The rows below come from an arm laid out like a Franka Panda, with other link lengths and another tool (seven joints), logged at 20 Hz.
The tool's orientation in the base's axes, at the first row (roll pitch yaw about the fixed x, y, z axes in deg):
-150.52, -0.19, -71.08
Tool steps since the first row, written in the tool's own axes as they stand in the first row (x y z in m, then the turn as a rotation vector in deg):
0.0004, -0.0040, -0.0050, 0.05, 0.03, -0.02
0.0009, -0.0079, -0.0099, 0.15, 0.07, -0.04
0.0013, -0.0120, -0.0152, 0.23, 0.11, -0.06
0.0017, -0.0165, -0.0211, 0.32, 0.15, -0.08
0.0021, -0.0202, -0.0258, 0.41, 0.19, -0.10
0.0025, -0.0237, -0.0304, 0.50, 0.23, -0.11
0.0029, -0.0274, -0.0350, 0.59, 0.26, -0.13
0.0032, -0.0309, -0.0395, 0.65, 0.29, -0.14
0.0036, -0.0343, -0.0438, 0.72, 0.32, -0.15
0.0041, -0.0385, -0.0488, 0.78, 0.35, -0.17
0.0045, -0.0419, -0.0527, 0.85, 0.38, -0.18
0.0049, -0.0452, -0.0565, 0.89, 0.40, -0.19
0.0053, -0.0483, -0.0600, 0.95, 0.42, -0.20
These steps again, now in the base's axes. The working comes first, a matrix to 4 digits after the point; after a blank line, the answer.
The tool's axes in the first row as the columns of a matrix, in the base's axes (used below as rounded here):
0.3242, -0.8230, 0.4665
-0.9460, -0.2838, 0.1568
0.0033, -0.4921, -0.8705

0.0011, 0.0000, 0.0063, -0.02, -0.06, 0.00
0.0022, -0.0002, 0.0125, -0.03, -0.17, 0.00
0.0032, -0.0002, 0.0191, -0.04, -0.26, 0.00
0.0043, -0.0002, 0.0265, -0.06, -0.36, 0.00
0.0053, -0.0003, 0.0324, -0.07, -0.46, -0.01
0.0061, -0.0004, 0.0381, -0.08, -0.56, -0.02
0.0072, -0.0005, 0.0440, -0.08, -0.65, -0.01
0.0080, -0.0005, 0.0496, -0.09, -0.72, -0.02
0.0090, -0.0005, 0.0550, -0.10, -0.80, -0.02
0.0102, -0.0006, 0.0614, -0.11, -0.86, -0.02
0.0114, -0.0006, 0.0665, -0.12, -0.94, -0.03
0.0124, -0.0007, 0.0714, -0.13, -0.99, -0.03
0.0135, -0.0007, 0.0760, -0.13, -1.05, -0.03

